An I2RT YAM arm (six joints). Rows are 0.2 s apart.
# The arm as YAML. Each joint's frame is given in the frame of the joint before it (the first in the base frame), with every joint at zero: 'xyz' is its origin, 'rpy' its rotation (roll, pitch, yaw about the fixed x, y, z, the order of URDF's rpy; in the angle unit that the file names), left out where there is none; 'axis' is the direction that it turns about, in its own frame. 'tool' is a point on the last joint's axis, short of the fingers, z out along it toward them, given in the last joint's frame.
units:
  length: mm
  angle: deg
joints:
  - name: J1
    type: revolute
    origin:
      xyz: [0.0, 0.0, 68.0]
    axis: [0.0, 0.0, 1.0]
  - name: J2
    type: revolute
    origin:
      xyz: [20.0, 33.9, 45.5]
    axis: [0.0, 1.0, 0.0]
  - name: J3
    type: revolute
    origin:
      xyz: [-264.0, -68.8, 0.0]
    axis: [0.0, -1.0, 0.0]
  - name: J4
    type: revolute
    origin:
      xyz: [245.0, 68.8, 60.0]
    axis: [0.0, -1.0, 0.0]
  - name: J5
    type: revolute
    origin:
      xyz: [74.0, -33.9, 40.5]
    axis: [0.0, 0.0, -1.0]
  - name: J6
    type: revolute
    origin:
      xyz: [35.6, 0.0, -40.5]
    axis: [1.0, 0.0, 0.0]
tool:
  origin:
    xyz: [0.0, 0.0, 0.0]
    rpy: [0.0, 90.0, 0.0]
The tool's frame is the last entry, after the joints.
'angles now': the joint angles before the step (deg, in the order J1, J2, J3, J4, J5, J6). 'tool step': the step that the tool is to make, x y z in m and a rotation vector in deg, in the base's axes. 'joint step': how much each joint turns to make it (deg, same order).
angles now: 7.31 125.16 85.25 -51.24 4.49 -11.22
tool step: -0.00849 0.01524 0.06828 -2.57 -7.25 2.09
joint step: 2.71 -9.18 2.01 -4.46 3.65 0.48
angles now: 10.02 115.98 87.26 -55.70 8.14 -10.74
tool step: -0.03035 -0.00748 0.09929 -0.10 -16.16 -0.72
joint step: -0.04 -15.80 0.14 -0.03 2.97 -0.02
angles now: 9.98 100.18 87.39 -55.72 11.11 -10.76
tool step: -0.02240 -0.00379 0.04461 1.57 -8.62 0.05
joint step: 0.02 -7.63 0.01 1.13 -0.06 -0.01
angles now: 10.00 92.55 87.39 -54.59 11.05 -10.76
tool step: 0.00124 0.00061 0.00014 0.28 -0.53 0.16
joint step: 0.04 0.07 -0.02 0.66 -0.22 -0.01
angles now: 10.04 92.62 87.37 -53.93 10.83 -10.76
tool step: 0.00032 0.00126 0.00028 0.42 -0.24 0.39
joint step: 0.16 0.00 0.00 0.31 -0.44 -0.01
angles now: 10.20 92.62 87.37 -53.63 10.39 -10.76
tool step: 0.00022 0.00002 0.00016 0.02 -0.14 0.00
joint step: 0.00 0.00 0.00 0.14 0.00 -0.01
